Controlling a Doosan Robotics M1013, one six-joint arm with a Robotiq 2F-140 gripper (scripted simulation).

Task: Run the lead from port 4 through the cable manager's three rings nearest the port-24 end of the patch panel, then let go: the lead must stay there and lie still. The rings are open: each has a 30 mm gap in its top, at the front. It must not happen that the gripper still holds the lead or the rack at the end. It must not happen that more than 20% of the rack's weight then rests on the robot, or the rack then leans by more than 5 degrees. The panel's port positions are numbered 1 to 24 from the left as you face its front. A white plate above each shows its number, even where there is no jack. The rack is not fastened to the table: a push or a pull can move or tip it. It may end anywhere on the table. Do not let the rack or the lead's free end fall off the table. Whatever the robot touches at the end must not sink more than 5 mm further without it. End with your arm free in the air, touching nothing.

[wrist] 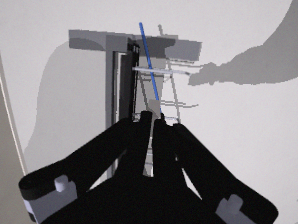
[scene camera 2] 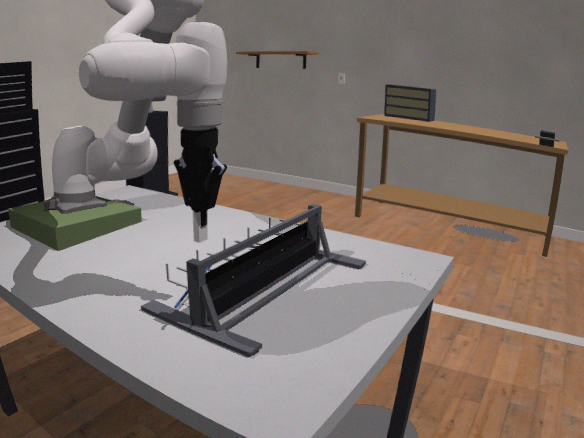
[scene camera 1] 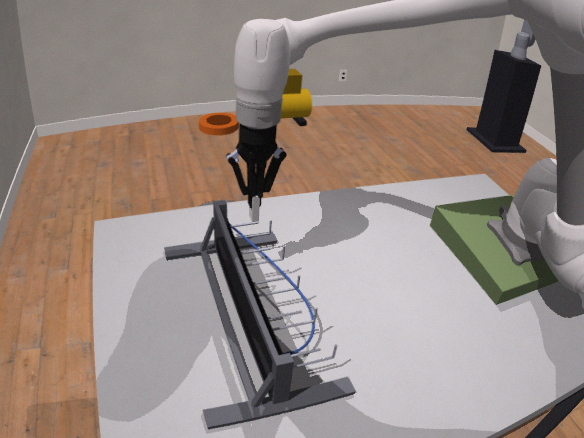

Labels:
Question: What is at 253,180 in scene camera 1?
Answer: My gripper.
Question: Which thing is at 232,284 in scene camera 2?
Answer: A dark grey rack.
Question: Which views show my gripper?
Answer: The wrist view, scene camera 2 and scene camera 1: all of them.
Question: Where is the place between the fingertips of my gripper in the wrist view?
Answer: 153,108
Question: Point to a dark grey rack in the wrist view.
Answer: At 78,39

